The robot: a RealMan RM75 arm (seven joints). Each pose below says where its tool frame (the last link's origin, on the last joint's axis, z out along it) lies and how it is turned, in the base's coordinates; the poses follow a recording.
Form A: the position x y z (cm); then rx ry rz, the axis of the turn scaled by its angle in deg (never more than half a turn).
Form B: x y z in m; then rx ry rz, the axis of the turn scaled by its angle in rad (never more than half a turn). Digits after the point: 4 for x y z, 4 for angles.
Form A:
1: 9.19, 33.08, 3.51, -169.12, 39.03, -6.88
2: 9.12, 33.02, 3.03, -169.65, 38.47, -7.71
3: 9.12, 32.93, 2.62, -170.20, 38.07, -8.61
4: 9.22, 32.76, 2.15, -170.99, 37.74, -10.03
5: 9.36, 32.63, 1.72, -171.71, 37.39, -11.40
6: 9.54, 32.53, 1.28, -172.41, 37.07, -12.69
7: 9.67, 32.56, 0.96, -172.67, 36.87, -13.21
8: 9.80, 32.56, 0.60, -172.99, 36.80, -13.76
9: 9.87, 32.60, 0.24, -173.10, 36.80, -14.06
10: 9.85, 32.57, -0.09, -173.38, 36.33, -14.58
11: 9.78, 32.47, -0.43, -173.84, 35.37, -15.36
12: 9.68, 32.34, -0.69, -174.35, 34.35, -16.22
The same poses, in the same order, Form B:
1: 0.0919, 0.3308, 0.0351, -2.9517, 0.6812, -0.1201
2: 0.0912, 0.3302, 0.0303, -2.9610, 0.6714, -0.1346
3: 0.0912, 0.3293, 0.0262, -2.9706, 0.6644, -0.1503
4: 0.0922, 0.3276, 0.0215, -2.9843, 0.6587, -0.1751
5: 0.0936, 0.3263, 0.0172, -2.9969, 0.6526, -0.1990
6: 0.0954, 0.3253, 0.0128, -3.0091, 0.6470, -0.2215
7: 0.0967, 0.3256, 0.0096, -3.0137, 0.6435, -0.2306
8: 0.0980, 0.3256, 0.0060, -3.0192, 0.6423, -0.2402
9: 0.0987, 0.3260, 0.0024, -3.0212, 0.6423, -0.2454
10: 0.0985, 0.3257, -0.0009, -3.0261, 0.6341, -0.2545
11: 0.0978, 0.3247, -0.0043, -3.0341, 0.6173, -0.2681
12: 0.0968, 0.3234, -0.0069, -3.0430, 0.5995, -0.2831
